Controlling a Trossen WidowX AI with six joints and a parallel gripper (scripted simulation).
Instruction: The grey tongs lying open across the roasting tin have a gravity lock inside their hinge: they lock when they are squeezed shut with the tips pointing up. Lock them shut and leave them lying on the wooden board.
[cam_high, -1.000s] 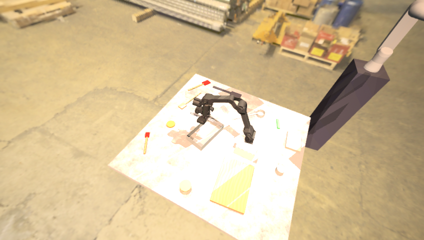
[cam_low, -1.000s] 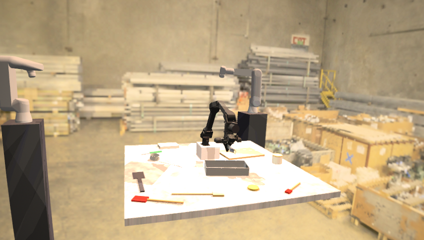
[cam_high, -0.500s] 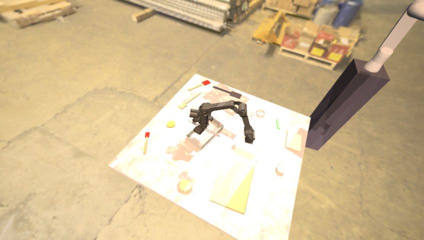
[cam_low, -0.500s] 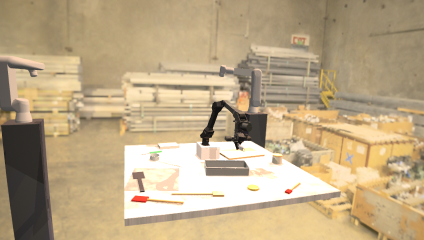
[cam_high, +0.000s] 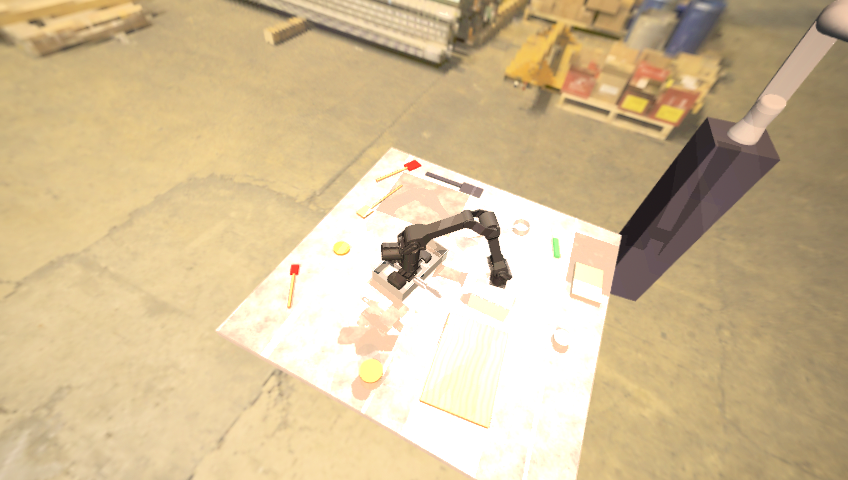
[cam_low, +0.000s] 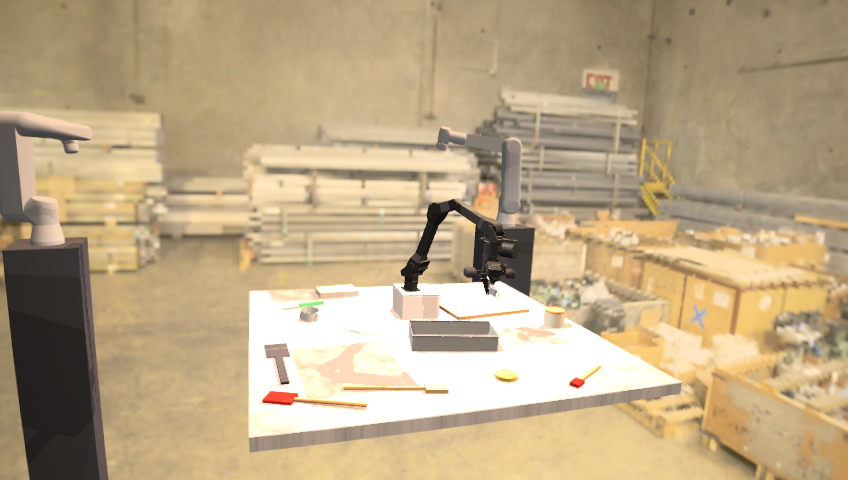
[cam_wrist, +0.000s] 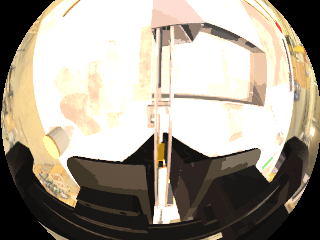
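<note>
The wooden board lies 29 cm behind my gripper tip, 17 cm to the left of it and 15 cm below it. Round my gripper tip: roasting tin 4 cm ahead, 17 cm to the right, 13 cm below; then small red brush 46 cm ahead, 7 cm to the left, 15 cm below; then dark spatula 1 cm behind, 78 cm to the right, 15 cm below.
</note>
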